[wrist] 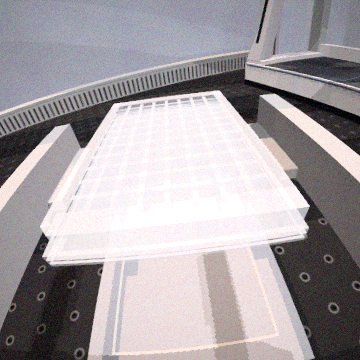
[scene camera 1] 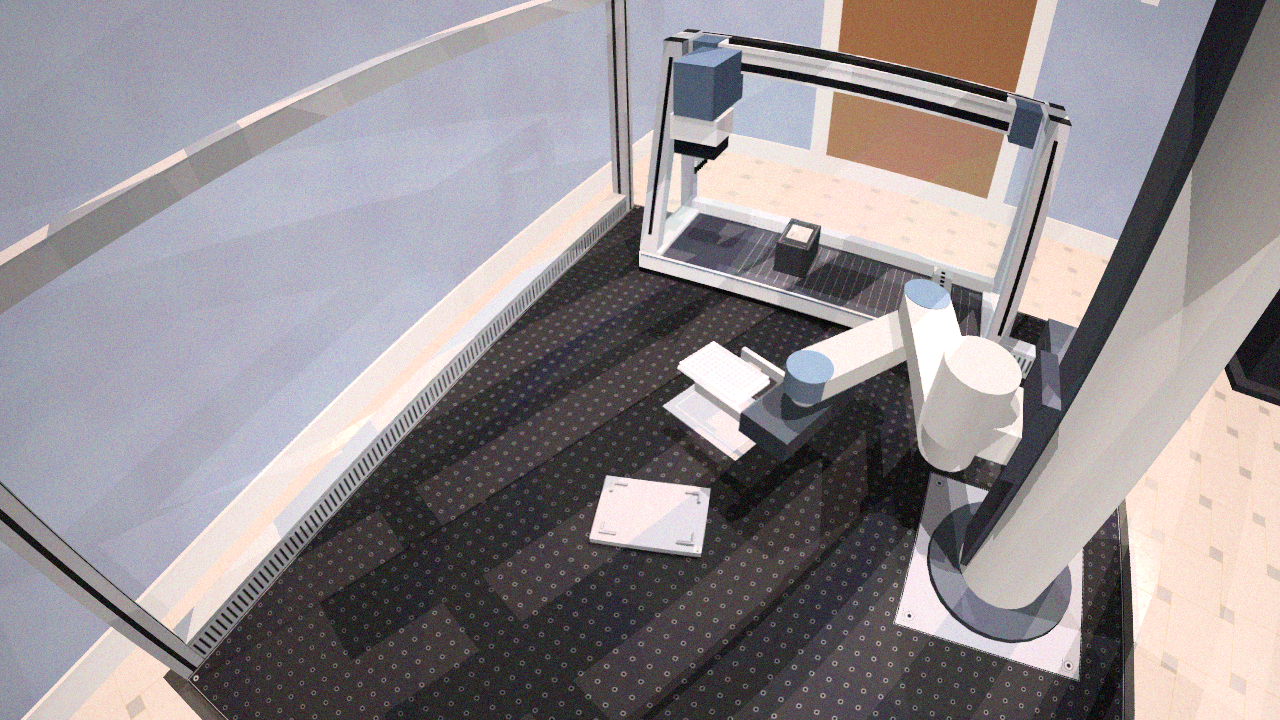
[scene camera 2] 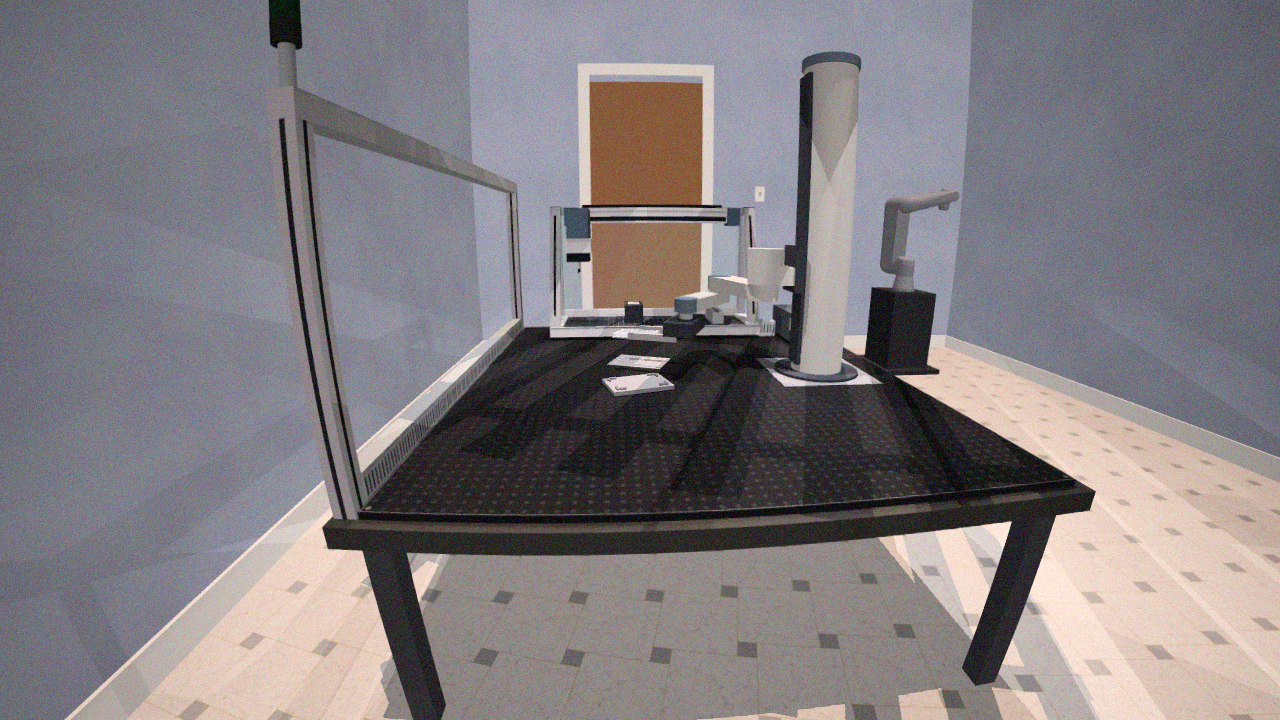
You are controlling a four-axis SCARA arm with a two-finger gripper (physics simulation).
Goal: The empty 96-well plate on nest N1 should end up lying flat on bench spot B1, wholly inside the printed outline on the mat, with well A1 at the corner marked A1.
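Frame: origin at the arm's base, x ahead, y right, z down, level; centimetres.
Seen in the pictures: gripper, fingertip midpoint: [wrist: 165,124] [scene camera 1: 720,367] [scene camera 2: 634,332]; arm's base, link origin: [scene camera 1: 997,572] [scene camera 2: 815,374].
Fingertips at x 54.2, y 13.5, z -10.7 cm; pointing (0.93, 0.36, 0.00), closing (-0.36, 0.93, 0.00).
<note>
Offsets run from my fingertips to a thing's top centre. "pt": to the spot under its first point. Level surfaces: height alone.
The pale 96-well plate @(dx -0.7, dy -0.2, dz -0.2 cm) [scene camera 1: 721,370] [wrist: 160,165] is level between the two fingers of my gripper [scene camera 1: 726,376] [wrist: 165,124], which is shut on it by its long sides. It hangs above the far part of the white mat @(dz +9.2 cm) [scene camera 1: 699,422] [scene camera 2: 638,361] [wrist: 165,305] with the printed outline. In the wrist view the near part of the outline shows beyond the plate's near edge; the plate hides the rest. The A1 mark and well A1 cannot be made out. The nest @(dx +0.1, dy -25.3, dz +7.6 cm) [scene camera 1: 650,516] [scene camera 2: 637,385], a white base with corner stops, holds no plate.
A gantry frame [scene camera 1: 742,291] [scene camera 2: 572,332] stands at the back, with a dark block @(pt dx -2.1, dy +38.1, dz -2.3 cm) [scene camera 1: 796,248] [scene camera 2: 633,311] on its deck. The arm's column [scene camera 1: 1065,501] [scene camera 2: 830,223] stands at the right. A clear-panelled guard [scene camera 1: 620,107] [scene camera 2: 308,295] runs along the left.
</note>
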